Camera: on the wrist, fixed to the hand. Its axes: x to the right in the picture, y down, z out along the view.
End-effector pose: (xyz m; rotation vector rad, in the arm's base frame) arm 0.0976 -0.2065 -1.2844 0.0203 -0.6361 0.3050
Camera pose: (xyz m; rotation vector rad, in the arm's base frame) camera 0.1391 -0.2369 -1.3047 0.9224 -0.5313 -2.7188
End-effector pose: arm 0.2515 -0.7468 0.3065 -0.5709 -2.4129 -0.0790
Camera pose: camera 0.2487 -0.7853 0.3461 -2.4689 0.8322 0.8303
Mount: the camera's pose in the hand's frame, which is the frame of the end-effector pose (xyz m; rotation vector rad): 0.0114 -0.0394 -0.0371 -0.0672 -0.5916 -3.0335
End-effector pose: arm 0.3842 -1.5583 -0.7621 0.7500 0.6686 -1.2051
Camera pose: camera 0.3463 -1.5421 -0.7990 1.0041 -0.5323 1.8942
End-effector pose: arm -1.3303 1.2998 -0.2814 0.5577 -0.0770 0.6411
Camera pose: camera -1.3018 1.2991 -0.3288 0.2178 0.2187 -2.4569
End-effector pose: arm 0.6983 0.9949 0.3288 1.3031 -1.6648 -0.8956
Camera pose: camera 0.7461 0.9738 0.3107 -1.4431 -1.0375 1.2953
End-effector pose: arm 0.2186 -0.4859 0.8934 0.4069 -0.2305 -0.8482
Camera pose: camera 0.2124 -0.5084 0.8433 -0.0415 -0.0726 2.3286
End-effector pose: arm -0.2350 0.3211 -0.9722 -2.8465 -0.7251 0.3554
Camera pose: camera -0.2327 0.3564 -0.9297 0.7185 -2.9379 0.2782
